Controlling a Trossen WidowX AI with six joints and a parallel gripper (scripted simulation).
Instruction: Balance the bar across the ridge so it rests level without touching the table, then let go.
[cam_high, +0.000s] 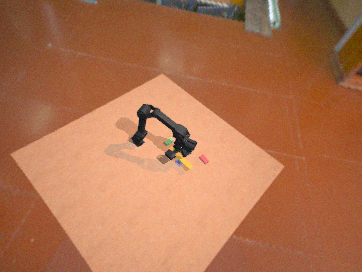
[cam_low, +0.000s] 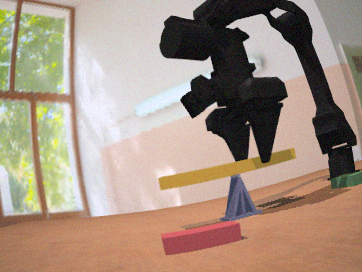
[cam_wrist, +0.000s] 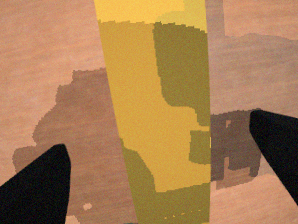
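Right now my gripper tip is 30 mm short of the yellow bar. Round my gripper tip: green block (140 mm behind, 60 mm to the left, 60 mm below); then red block (150 mm to the left, 130 mm ahead, 60 mm below).
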